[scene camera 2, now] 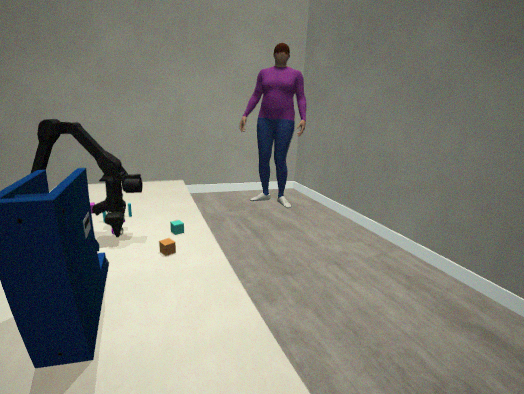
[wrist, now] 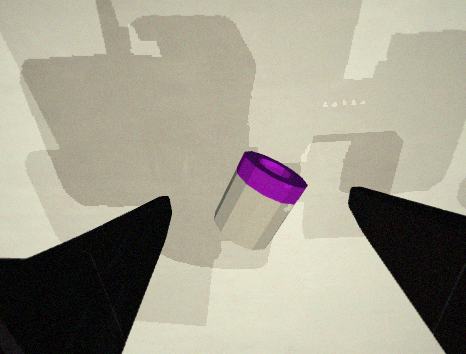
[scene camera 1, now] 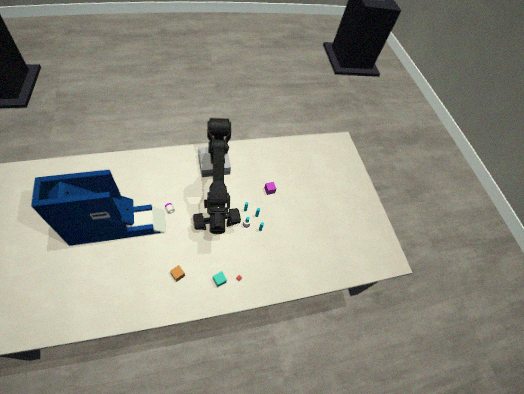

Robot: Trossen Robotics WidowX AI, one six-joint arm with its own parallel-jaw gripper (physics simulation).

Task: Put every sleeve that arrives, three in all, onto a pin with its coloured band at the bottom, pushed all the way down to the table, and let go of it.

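In the wrist view, a pale sleeve (wrist: 252, 212) with a purple band appears to lie on its side, its banded open end at the upper right. My gripper (wrist: 258, 200) (scene camera 1: 218, 220) (scene camera 2: 116, 231) is open and points down, its fingers wide on either side of that sleeve and above it. Another sleeve (scene camera 1: 170, 208) with a purple band rests beside the blue dispenser's pale outlet plate (scene camera 1: 159, 220). A third sleeve (scene camera 1: 246, 224) is low around one teal pin (scene camera 1: 247, 219); its band is too small to make out. Bare teal pins (scene camera 1: 246, 206) (scene camera 1: 257, 212) (scene camera 1: 261, 226) stand around it.
The tall blue dispenser (scene camera 1: 92, 217) (scene camera 2: 55, 280) stands at the left. A purple cube (scene camera 1: 270, 188) is behind the pins. An orange cube (scene camera 1: 177, 273) (scene camera 2: 167, 247), a teal cube (scene camera 1: 219, 279) (scene camera 2: 177, 227) and a small red cube (scene camera 1: 239, 277) lie toward the near edge.
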